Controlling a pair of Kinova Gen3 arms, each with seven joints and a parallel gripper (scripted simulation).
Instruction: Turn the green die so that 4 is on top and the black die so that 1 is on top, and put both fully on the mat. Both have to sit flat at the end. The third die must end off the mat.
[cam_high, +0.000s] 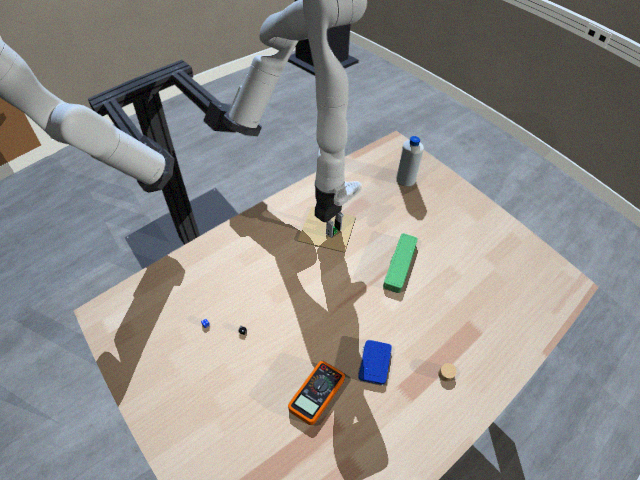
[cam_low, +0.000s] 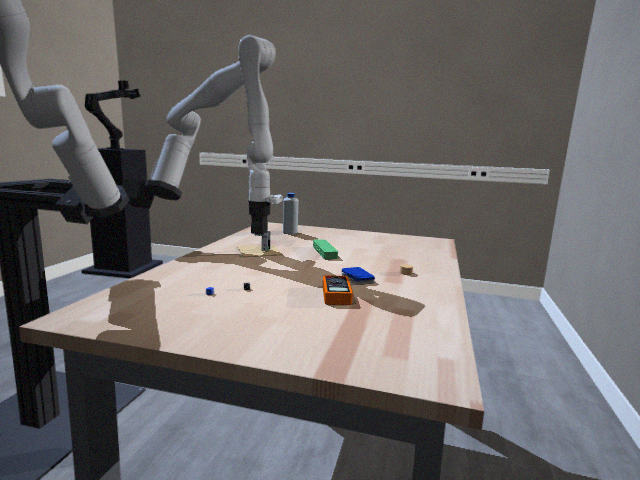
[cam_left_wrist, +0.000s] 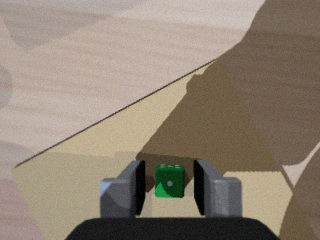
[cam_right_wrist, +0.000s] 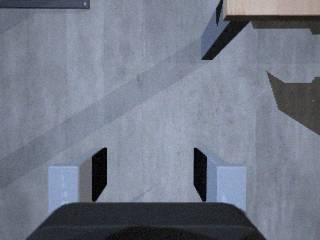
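My left gripper is now 10 mm above the green die. The rest, counted from my left hand: pale yellow square mat (20 mm behind, 20 mm below); black die (80 mm ahead, 390 mm to the right, 20 mm below); bottle (340 mm to the left, 60 mm above).
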